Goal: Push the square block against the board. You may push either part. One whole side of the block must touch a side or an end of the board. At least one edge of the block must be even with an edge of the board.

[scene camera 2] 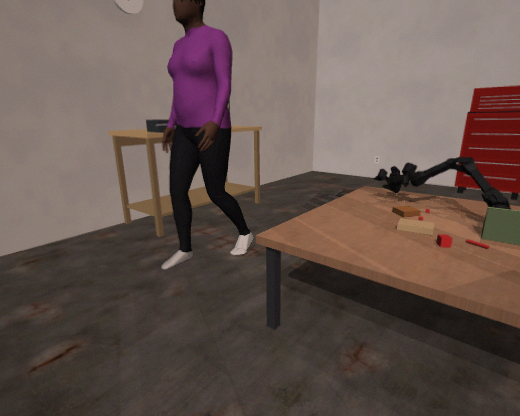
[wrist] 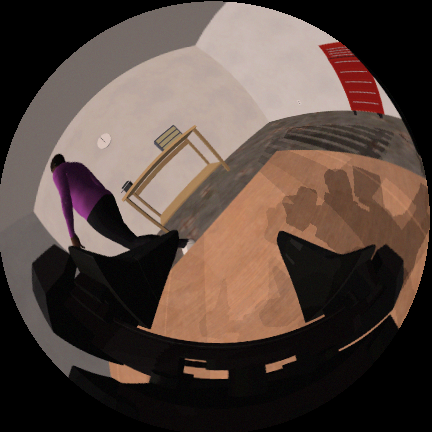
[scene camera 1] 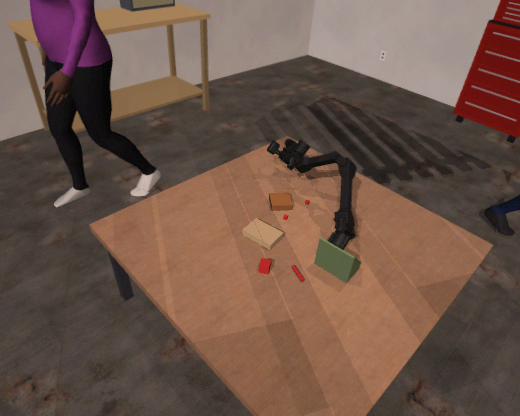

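Pixels of known places: gripper, fingertip midpoint: (scene camera 2: 378, 182) (wrist: 229, 236) (scene camera 1: 276, 150); arm's base, link origin: (scene camera 2: 498, 219) (scene camera 1: 335, 246).
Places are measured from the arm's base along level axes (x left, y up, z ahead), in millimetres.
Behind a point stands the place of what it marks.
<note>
An orange-brown square block (scene camera 1: 281, 201) @(x -146, y -52, z 370 mm) (scene camera 2: 406, 211) @(x -105, y -52, z 376 mm) lies flat on the table. A beige rectangular board (scene camera 1: 263, 233) @(x 88, y -52, z 296 mm) (scene camera 2: 415, 227) @(x 126, y -56, z 303 mm) lies flat nearer the camera in both scene views. A gap of bare table separates them, and their sides are turned at different angles. My gripper (scene camera 1: 281, 155) @(x -392, y 31, z 592 mm) (scene camera 2: 386, 181) @(x -392, y 31, z 592 mm) (wrist: 229, 236) @(x -392, y 31, z 592 mm) is open and empty. It is above the far corner of the table, beyond the block, and touches neither part. In the wrist view the fingers stand wide apart over the table; block and board do not show there.
A red cube (scene camera 1: 264, 266) @(x 240, y -45, z 173 mm) (scene camera 2: 444, 241) @(x 246, y -57, z 180 mm) and a red stick (scene camera 1: 298, 273) @(x 161, y -69, z 62 mm) (scene camera 2: 477, 244) @(x 165, y -74, z 66 mm) lie nearer scene camera 1 than the board. Two tiny red cubes (scene camera 1: 285, 217) @(x -81, y -70, z 298 mm) (scene camera 1: 307, 202) @(x -247, y -70, z 283 mm) lie right of the block. A green box (scene camera 1: 336, 260) @(x 65, y 1, z -41 mm) (scene camera 2: 502, 226) @(x 64, y -12, z -11 mm) stands by the arm's base. A person (scene camera 2: 202, 80) stands beyond the table.
</note>
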